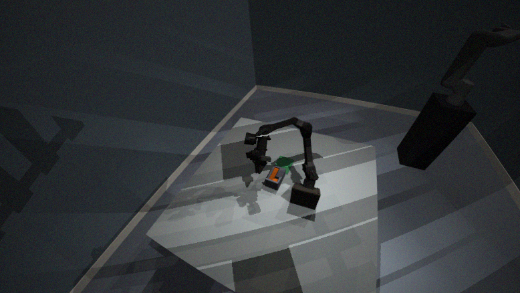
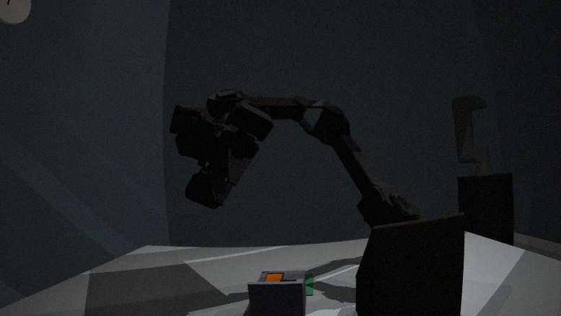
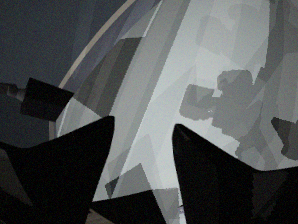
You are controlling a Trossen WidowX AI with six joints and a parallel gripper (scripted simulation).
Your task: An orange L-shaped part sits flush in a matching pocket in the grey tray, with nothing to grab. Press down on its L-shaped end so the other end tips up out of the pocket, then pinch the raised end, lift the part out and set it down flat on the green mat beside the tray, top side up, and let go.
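Right now my gripper tip is 200 mm above the orange L-shaped part, 140 mm to the left of it and 50 mm past it. Round my gripper tip: green mat: 300 mm to the right, 260 mm below, 60 mm behind.
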